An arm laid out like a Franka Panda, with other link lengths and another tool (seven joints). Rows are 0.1 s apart.
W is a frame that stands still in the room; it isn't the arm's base.
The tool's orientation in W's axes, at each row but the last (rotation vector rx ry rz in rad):
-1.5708, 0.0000, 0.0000
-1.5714, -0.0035, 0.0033
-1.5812, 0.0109, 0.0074
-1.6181, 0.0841, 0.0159
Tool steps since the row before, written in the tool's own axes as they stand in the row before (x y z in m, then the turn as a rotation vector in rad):
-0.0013, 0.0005, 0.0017, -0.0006, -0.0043, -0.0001
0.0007, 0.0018, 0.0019, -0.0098, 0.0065, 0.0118
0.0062, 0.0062, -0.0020, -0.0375, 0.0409, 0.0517
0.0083, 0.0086, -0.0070, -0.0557, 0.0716, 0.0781
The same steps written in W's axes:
-0.0013, 0.0017, -0.0005, -0.0006, -0.0001, 0.0043
0.0007, 0.0019, -0.0018, -0.0099, 0.0118, -0.0065
0.0061, -0.0021, -0.0063, -0.0379, 0.0514, -0.0410
0.0074, -0.0078, -0.0087, -0.0569, 0.0771, -0.0718

